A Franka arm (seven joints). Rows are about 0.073 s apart.
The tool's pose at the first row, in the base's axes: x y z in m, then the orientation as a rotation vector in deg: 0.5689 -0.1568 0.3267 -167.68 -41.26 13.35
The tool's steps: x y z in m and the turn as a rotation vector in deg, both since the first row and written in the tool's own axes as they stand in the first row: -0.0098 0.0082 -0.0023 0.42 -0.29 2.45; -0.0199 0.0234 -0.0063 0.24 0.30 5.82; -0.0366 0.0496 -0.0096 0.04 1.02 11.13; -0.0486 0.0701 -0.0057 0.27 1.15 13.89; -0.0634 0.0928 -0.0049 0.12 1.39 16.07; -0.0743 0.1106 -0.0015 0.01 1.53 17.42; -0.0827 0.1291 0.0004 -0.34 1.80 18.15; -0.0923 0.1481 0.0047 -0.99 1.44 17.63; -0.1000 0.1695 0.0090 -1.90 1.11 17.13; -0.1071 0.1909 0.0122 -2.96 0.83 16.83; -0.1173 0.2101 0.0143 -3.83 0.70 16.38; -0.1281 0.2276 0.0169 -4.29 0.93 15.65; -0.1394 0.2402 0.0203 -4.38 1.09 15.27; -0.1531 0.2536 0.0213 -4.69 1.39 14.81
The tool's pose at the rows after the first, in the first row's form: 0.5644 -0.1688 0.3289 -168.32 -37.61 14.13; 0.5631 -0.1872 0.3317 -169.71 -32.67 13.51; 0.5609 -0.2183 0.3330 -171.55 -24.79 12.85; 0.5590 -0.2417 0.3275 -172.07 -20.61 12.95; 0.5561 -0.2686 0.3251 -172.72 -17.35 12.73; 0.5540 -0.2891 0.3204 -173.11 -15.34 12.60; 0.5546 -0.3091 0.3167 -173.57 -14.27 12.15; 0.5540 -0.3300 0.3108 -174.14 -15.22 12.45; 0.5562 -0.3521 0.3043 -174.96 -16.20 12.63; 0.5590 -0.3740 0.2988 -175.95 -16.89 12.71; 0.5584 -0.3955 0.2950 -176.71 -17.77 12.60; 0.5564 -0.4158 0.2911 -176.96 -18.96 12.05; 0.5515 -0.4319 0.2872 -176.94 -19.54 11.75; 0.5454 -0.4500 0.2859 -177.08 -20.27 11.16
